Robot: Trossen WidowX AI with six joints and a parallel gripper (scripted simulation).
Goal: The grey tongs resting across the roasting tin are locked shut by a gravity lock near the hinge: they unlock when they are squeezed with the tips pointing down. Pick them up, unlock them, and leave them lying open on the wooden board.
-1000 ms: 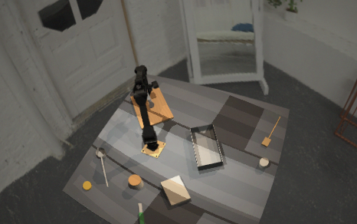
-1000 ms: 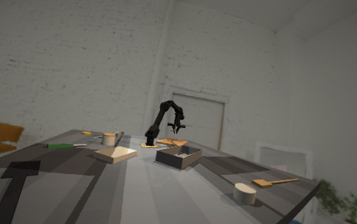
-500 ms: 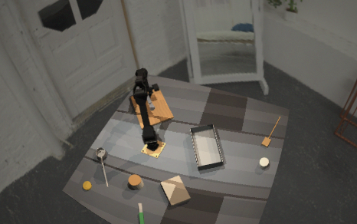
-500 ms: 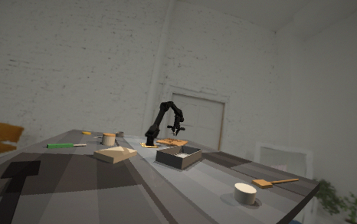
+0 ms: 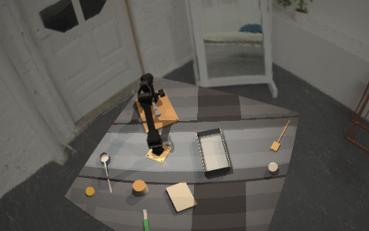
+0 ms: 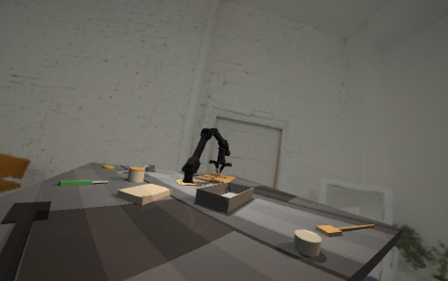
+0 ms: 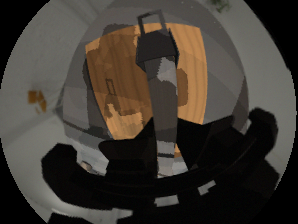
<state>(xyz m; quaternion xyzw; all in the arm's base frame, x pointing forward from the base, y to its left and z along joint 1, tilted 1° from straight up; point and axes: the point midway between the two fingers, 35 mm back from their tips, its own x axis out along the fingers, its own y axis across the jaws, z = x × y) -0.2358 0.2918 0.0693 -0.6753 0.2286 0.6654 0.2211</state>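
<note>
My gripper tip is 40 mm above the wooden board, 10 mm to the left of it and 10 mm short of it. The rest, counted from my gripper tip: white cylinder (960 mm ahead, 100 mm to the right, 30 mm below); metal roasting tin (550 mm ahead, 150 mm to the right, 20 mm below).
</note>
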